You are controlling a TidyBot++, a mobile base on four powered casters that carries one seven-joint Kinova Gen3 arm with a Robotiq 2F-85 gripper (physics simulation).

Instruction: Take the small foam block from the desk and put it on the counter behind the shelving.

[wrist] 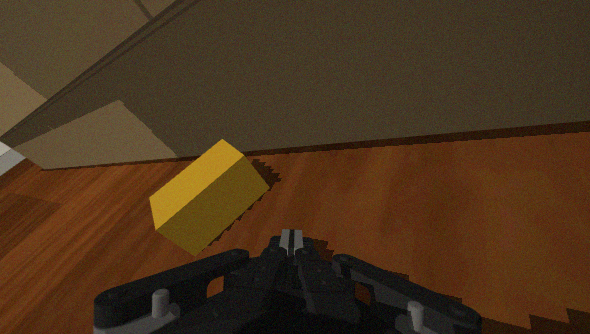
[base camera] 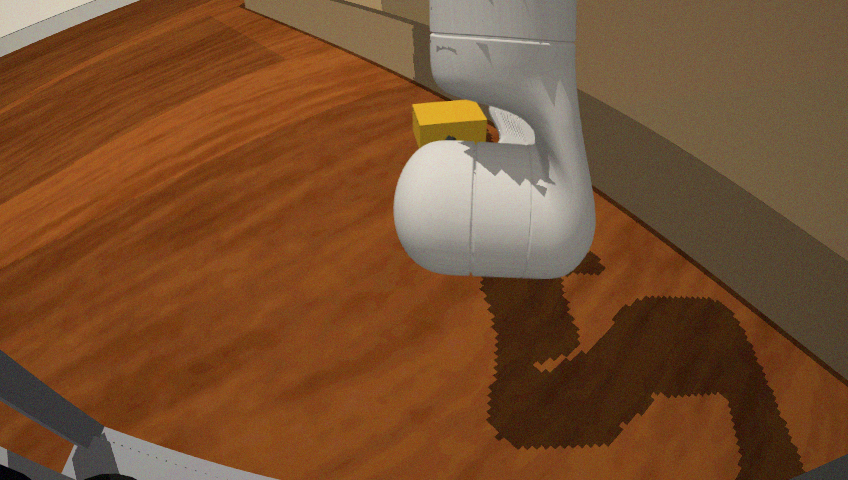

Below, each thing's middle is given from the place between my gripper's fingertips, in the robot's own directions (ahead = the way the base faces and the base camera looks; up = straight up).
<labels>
I see my gripper 9 cm short of the yellow foam block [base camera: 463, 119], 5 cm to the right of it and 1 cm below it.
</labels>
